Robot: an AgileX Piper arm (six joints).
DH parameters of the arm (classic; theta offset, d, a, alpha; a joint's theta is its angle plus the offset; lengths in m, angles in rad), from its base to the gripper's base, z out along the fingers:
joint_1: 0 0.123 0 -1.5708
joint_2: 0.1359 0 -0.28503 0
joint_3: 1.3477 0 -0.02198 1.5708
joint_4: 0 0.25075 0 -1.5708
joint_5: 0 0 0 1.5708
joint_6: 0 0.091 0 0
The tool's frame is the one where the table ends.
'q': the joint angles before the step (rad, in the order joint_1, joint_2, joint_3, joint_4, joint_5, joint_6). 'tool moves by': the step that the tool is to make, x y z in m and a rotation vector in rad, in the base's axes. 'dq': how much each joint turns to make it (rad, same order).
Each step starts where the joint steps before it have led.
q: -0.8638, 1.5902, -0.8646, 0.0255, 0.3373, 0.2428
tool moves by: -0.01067, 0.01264, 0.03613, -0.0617, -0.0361, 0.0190
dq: 0.0000, -0.1305, 0.0000, -0.0012, 0.0603, -0.0211
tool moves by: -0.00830, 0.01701, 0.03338, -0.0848, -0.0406, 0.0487
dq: 0.0166, -0.1246, 0.0000, 0.0030, 0.0344, -0.0431
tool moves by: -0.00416, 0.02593, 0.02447, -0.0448, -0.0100, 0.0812
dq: 0.0549, -0.1097, 0.0000, 0.0001, 0.0705, -0.0343
